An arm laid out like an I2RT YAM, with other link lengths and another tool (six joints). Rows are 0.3 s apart.
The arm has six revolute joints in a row. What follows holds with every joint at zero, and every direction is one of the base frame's. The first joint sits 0.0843 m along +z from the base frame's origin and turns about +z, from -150 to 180 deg. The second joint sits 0.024 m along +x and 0.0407 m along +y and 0.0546 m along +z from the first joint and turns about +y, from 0 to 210 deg. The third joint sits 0.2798 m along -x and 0.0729 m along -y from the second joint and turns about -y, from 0 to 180 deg. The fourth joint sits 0.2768 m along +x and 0.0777 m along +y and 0.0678 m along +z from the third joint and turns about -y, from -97 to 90 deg. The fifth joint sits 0.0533 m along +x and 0.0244 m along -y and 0.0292 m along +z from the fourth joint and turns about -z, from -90 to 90 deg. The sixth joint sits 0.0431 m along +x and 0.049 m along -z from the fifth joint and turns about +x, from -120 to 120 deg. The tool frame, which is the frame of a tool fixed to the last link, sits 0.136 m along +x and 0.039 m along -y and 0.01 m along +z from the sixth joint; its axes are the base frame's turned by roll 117.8, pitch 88.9 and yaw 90 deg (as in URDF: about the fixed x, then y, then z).
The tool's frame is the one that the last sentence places.
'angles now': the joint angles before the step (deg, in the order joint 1, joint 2, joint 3, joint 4, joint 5, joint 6). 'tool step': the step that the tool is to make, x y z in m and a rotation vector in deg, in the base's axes. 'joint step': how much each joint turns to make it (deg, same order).
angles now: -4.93 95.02 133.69 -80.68 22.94 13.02
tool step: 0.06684 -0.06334 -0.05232 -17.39 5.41 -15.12
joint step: -1.16 8.88 -12.74 20.36 22.36 -4.37
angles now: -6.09 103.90 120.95 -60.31 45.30 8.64
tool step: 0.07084 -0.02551 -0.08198 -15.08 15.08 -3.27
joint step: -0.04 12.98 -7.07 19.28 13.88 -15.93
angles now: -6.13 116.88 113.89 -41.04 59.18 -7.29
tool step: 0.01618 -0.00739 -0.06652 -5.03 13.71 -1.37
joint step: -0.18 6.64 -4.79 4.95 5.57 -7.48
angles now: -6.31 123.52 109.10 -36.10 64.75 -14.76
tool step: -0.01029 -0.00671 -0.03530 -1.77 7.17 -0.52
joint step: -0.78 0.00 -7.52 4.60 1.88 -4.38
